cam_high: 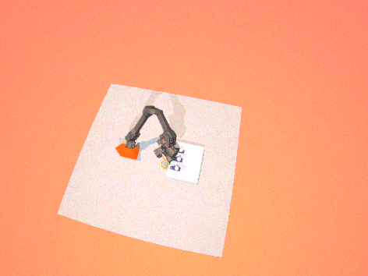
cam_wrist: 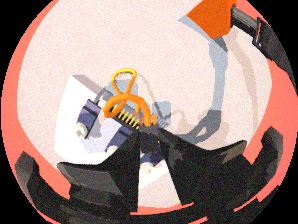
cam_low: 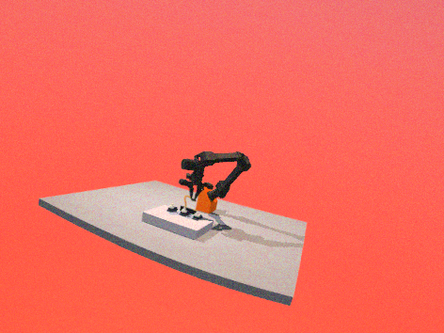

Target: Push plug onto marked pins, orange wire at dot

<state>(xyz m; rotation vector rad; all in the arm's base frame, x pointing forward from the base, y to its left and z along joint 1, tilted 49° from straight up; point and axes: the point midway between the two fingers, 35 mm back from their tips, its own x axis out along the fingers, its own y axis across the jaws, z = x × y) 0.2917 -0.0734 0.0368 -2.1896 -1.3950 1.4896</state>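
My gripper tip is 80 mm short of the dark servo, 10 mm to the left of it and 70 mm above it.
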